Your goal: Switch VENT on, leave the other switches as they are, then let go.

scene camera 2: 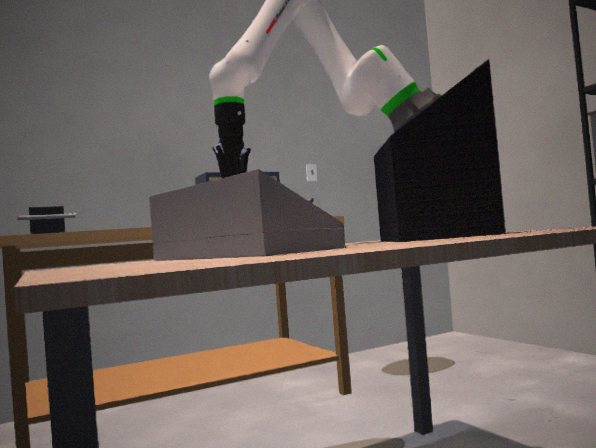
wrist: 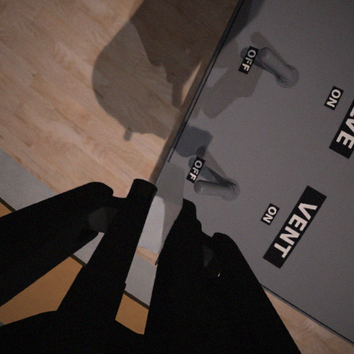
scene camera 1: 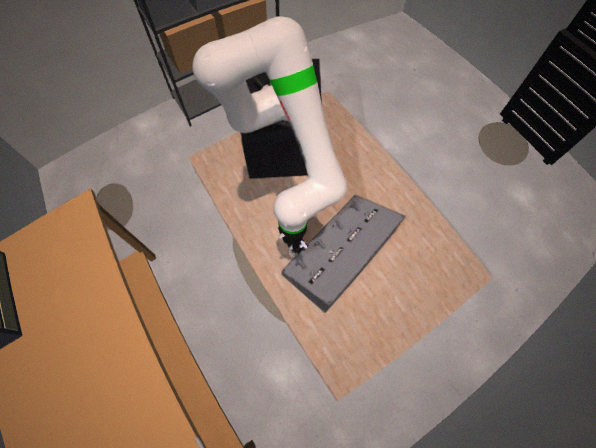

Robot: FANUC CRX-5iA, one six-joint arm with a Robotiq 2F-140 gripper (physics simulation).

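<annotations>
On a grey switch panel (wrist: 275, 142) and (scene camera 1: 317, 258) are one and the same spot.
</annotations>
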